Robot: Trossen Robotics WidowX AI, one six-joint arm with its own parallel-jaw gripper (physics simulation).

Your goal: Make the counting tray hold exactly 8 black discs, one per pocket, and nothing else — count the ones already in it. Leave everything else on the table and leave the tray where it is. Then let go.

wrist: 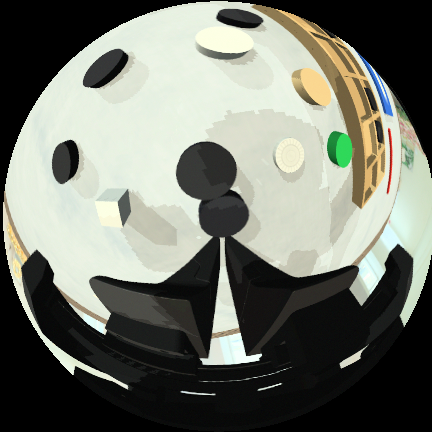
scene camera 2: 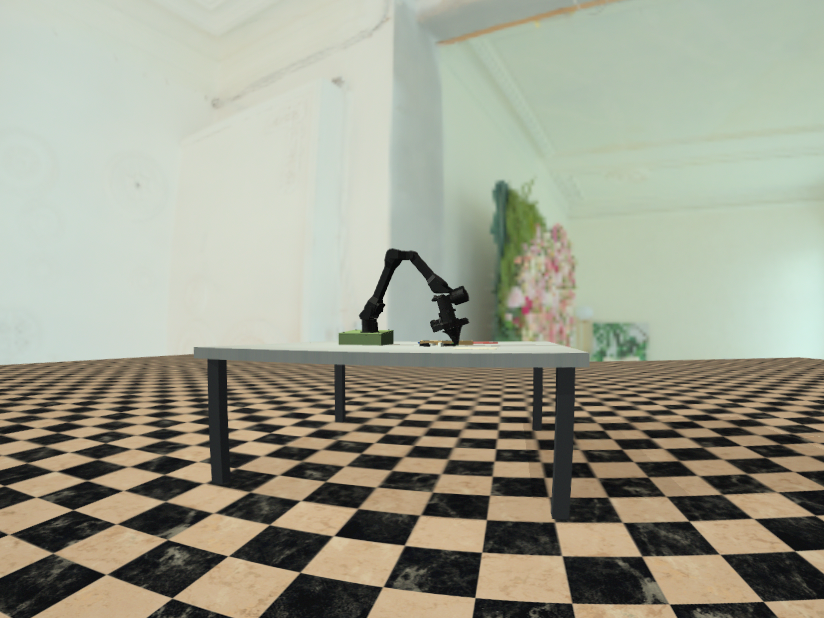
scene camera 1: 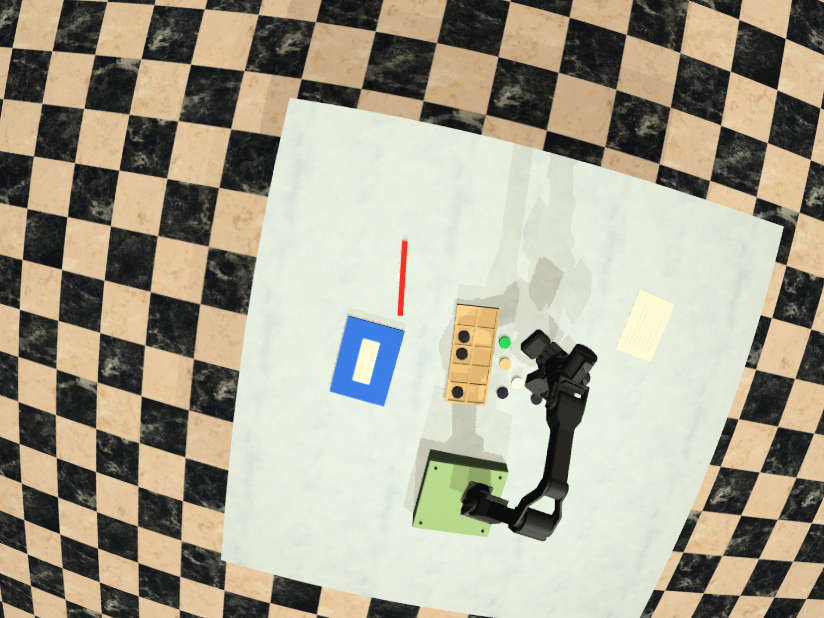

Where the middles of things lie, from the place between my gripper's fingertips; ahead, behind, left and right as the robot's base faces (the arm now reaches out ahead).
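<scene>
My gripper is 5 cm to the left of the cream cube (wrist: 112,205) and 5 cm past it. The tan disc (wrist: 311,87) is 9 cm to the left of my hand and 9 cm behind it, while the white ridged disc (wrist: 287,153) is 6 cm to the left of my hand and 4 cm behind. As for the green disc (wrist: 339,149), I see it 11 cm to the left of my hand, and 4 cm behind it.
</scene>
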